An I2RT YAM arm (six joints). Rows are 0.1 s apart.
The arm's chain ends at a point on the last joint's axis. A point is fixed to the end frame.
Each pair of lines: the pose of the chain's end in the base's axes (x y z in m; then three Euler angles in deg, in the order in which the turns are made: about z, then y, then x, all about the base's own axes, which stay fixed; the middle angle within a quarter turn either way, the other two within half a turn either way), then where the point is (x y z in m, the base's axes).
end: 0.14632 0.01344 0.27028 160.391 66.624 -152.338
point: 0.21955 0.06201 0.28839
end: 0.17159 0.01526 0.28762 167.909 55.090 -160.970
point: 0.24577 0.06571 0.28845
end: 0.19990 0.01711 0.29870 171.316 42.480 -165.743
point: 0.27094 0.06910 0.28138
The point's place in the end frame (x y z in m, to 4 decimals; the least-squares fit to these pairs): -0.0390 0.0407 0.0698
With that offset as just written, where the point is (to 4 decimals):
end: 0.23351 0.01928 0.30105 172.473 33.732 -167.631
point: 0.3000 0.0722 0.2722
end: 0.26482 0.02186 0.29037 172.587 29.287 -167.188
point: 0.3281 0.0760 0.2570
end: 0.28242 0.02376 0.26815 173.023 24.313 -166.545
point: 0.3419 0.0792 0.2303
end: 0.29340 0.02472 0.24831 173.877 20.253 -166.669
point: 0.3499 0.0805 0.2065
